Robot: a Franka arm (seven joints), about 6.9 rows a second.
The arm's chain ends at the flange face. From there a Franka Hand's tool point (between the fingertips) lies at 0.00 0.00 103.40 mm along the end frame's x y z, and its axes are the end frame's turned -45 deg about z.
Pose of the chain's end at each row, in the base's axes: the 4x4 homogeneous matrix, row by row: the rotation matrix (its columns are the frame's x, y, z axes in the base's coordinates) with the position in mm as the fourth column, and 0 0 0 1 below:
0.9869, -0.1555, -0.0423, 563.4; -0.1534, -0.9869, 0.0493, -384.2; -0.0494, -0.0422, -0.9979, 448.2; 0, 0, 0, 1
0.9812, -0.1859, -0.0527, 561.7; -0.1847, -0.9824, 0.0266, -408.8; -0.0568, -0.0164, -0.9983, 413.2; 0, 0, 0, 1
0.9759, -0.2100, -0.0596, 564.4; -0.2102, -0.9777, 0.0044, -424.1; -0.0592, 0.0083, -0.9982, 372.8; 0, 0, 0, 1
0.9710, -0.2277, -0.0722, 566.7; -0.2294, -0.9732, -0.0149, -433.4; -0.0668, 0.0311, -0.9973, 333.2; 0, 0, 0, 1
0.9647, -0.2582, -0.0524, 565.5; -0.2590, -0.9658, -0.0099, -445.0; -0.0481, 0.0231, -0.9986, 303.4; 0, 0, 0, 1
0.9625, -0.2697, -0.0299, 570.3; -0.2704, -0.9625, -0.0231, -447.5; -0.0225, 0.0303, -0.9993, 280.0; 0, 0, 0, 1
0.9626, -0.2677, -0.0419, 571.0; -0.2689, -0.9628, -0.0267, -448.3; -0.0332, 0.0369, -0.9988, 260.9; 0, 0, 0, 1
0.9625, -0.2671, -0.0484, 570.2; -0.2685, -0.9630, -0.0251, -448.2; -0.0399, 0.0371, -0.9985, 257.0; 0, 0, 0, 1
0.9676, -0.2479, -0.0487, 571.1; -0.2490, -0.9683, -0.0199, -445.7; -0.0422, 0.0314, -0.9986, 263.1; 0, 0, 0, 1
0.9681, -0.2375, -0.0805, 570.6; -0.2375, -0.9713, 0.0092, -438.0; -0.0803, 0.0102, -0.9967, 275.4; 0, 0, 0, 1
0.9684, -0.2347, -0.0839, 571.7; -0.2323, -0.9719, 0.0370, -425.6; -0.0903, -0.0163, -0.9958, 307.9; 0, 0, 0, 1
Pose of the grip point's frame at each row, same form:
0.8078, 0.5879, -0.0423, 559.0; 0.5894, -0.8063, 0.0493, -379.1; -0.0051, -0.0648, -0.9979, 345.0; 0, 0, 0, 1
0.8253, 0.5624, -0.0527, 556.3; 0.5641, -0.8253, 0.0266, -406.0; -0.0286, -0.0518, -0.9983, 310.0; 0, 0, 0, 1
0.8386, 0.5416, -0.0596, 558.2; 0.5427, -0.8400, 0.0044, -423.6; -0.0477, -0.0360, -0.9982, 269.6; 0, 0, 0, 1
0.8476, 0.5256, -0.0722, 559.2; 0.5259, -0.8504, -0.0149, -434.9; -0.0692, -0.0252, -0.9973, 230.1; 0, 0, 0, 1
0.8647, 0.4996, -0.0524, 560.1; 0.4998, -0.8661, -0.0099, -446.0; -0.0503, -0.0177, -0.9986, 200.1; 0, 0, 0, 1
0.8713, 0.4899, -0.0299, 567.2; 0.4894, -0.8718, -0.0231, -449.9; -0.0373, 0.0055, -0.9993, 176.7; 0, 0, 0, 1
0.8700, 0.4914, -0.0419, 566.7; 0.4907, -0.8709, -0.0267, -451.1; -0.0496, 0.0026, -0.9988, 157.6; 0, 0, 0, 1
0.8695, 0.4917, -0.0484, 565.2; 0.4911, -0.8708, -0.0251, -450.8; -0.0544, -0.0020, -0.9985, 153.8; 0, 0, 0, 1
0.8595, 0.5089, -0.0487, 566.1; 0.5086, -0.8608, -0.0199, -447.8; -0.0520, -0.0076, -0.9986, 159.8; 0, 0, 0, 1
0.8525, 0.5166, -0.0805, 562.3; 0.5189, -0.8548, 0.0092, -437.0; -0.0640, -0.0496, -0.9967, 172.3; 0, 0, 0, 1
0.8507, 0.5188, -0.0839, 563.0; 0.5230, -0.8515, 0.0370, -421.8; -0.0523, -0.0754, -0.9958, 204.9; 0, 0, 0, 1

